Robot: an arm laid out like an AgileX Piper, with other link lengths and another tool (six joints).
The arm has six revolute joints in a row. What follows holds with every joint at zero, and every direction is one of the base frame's.
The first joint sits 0.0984 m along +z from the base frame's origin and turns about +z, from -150 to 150 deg.
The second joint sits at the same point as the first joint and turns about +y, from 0 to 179.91 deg.
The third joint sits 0.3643 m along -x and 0.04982 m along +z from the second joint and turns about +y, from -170 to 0 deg.
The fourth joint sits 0.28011 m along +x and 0.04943 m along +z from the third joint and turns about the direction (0.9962, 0, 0.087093), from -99.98 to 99.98 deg.
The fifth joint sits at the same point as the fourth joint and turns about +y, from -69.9 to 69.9 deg.
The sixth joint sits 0.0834 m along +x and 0.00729 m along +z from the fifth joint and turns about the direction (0.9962, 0, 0.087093), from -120 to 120 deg.
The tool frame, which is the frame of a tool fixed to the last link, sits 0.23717 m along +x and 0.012 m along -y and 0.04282 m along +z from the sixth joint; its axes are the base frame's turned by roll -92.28, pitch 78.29 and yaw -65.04 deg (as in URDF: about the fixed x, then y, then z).
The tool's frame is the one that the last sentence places.
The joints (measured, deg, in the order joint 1, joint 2, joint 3, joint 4, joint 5, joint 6), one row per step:
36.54 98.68 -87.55 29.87 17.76 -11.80
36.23 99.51 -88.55 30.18 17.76 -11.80
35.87 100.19 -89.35 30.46 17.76 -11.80
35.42 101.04 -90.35 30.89 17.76 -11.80
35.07 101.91 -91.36 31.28 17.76 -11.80
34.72 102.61 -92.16 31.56 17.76 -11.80
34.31 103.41 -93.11 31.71 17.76 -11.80
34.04 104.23 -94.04 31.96 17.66 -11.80
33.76 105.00 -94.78 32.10 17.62 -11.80
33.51 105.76 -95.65 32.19 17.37 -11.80
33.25 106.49 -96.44 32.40 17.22 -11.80
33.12 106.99 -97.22 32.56 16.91 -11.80
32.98 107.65 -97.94 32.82 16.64 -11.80
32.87 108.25 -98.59 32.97 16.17 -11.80
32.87 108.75 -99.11 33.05 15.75 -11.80
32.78 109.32 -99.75 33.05 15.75 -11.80
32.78 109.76 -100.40 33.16 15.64 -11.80
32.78 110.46 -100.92 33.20 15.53 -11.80
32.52 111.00 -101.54 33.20 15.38 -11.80
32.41 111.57 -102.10 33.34 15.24 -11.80
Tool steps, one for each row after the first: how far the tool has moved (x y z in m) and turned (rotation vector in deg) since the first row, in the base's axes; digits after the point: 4 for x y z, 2 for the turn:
0.0065 0.0006 0.0004 0.35 0.05 -0.34
0.0126 0.0000 0.0004 0.64 0.11 -0.73
0.0202 -0.0008 0.0005 1.08 0.24 -1.23
0.0272 -0.0006 0.0003 1.48 0.35 -1.61
0.0333 -0.0013 0.0000 1.76 0.43 -1.99
0.0405 -0.0024 -0.0002 1.97 0.38 -2.41
0.0469 -0.0022 -0.0004 2.29 0.36 -2.76
0.0528 -0.0025 -0.0023 2.40 0.43 -3.07
0.0593 -0.0028 -0.0019 2.65 0.21 -3.46
0.0653 -0.0031 -0.0024 2.93 0.16 -3.81
0.0699 -0.0030 0.0007 3.36 -0.21 -4.11
0.0749 -0.0025 0.0009 3.72 -0.31 -4.42
0.0801 -0.0024 0.0019 4.08 -0.61 -4.79
0.0837 -0.0015 0.0027 4.35 -0.89 -5.01
0.0872 -0.0007 0.0018 4.39 -0.95 -5.10
0.0898 0.0008 0.0032 4.65 -1.14 -5.16
0.0932 0.0026 -0.0003 4.62 -1.05 -5.23
0.0983 0.0012 -0.0004 4.73 -1.23 -5.56
0.1022 0.0015 -0.0016 4.90 -1.25 -5.76

